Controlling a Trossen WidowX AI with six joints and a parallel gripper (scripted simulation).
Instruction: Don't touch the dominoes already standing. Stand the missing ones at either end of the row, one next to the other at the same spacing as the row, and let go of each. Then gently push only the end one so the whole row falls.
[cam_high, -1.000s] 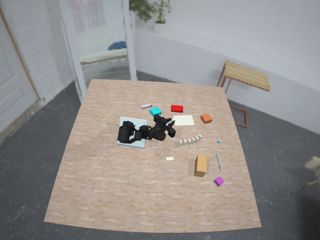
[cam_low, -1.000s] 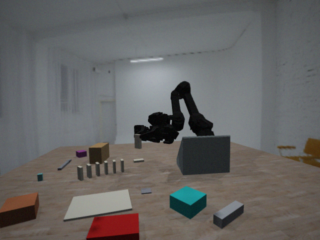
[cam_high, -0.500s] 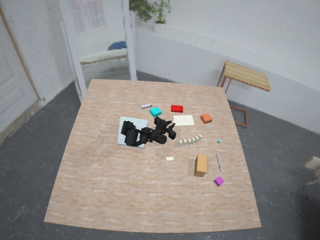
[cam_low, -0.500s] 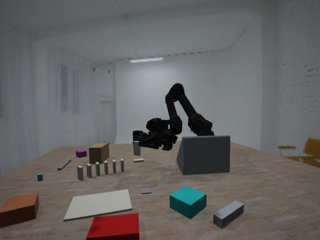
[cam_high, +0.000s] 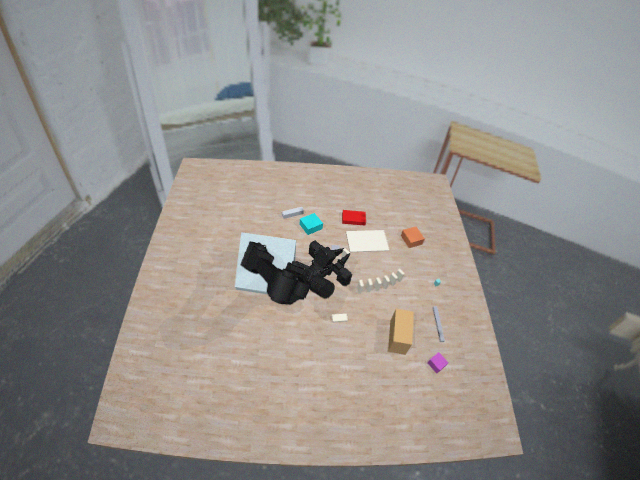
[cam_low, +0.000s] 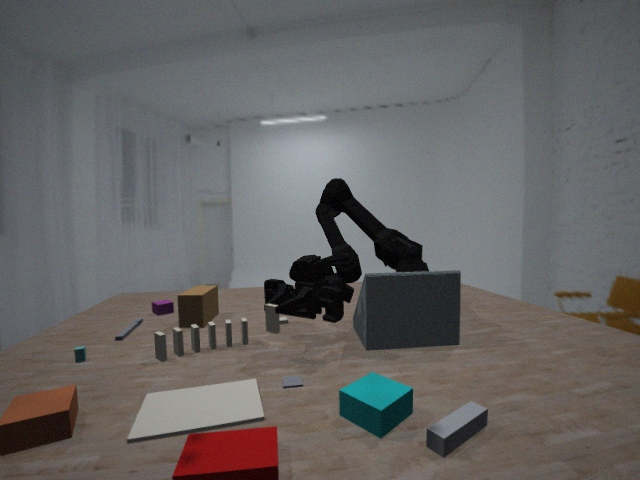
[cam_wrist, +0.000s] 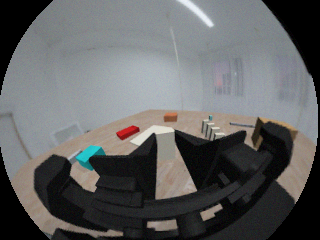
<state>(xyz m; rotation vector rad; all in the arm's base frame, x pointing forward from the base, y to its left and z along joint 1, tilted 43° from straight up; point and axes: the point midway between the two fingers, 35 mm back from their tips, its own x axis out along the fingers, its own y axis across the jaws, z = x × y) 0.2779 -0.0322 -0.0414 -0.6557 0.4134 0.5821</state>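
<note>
My gripper tip is 20 mm past the small grey tile, 90 mm to the right of it and 90 mm above it. The rest, counted from my gripper tip: red block 70 mm ahead, 250 mm to the left, 80 mm below; orange block 290 mm ahead, 140 mm to the left, 80 mm below; cream plate 110 mm ahead, 130 mm to the left, 90 mm below.
</note>
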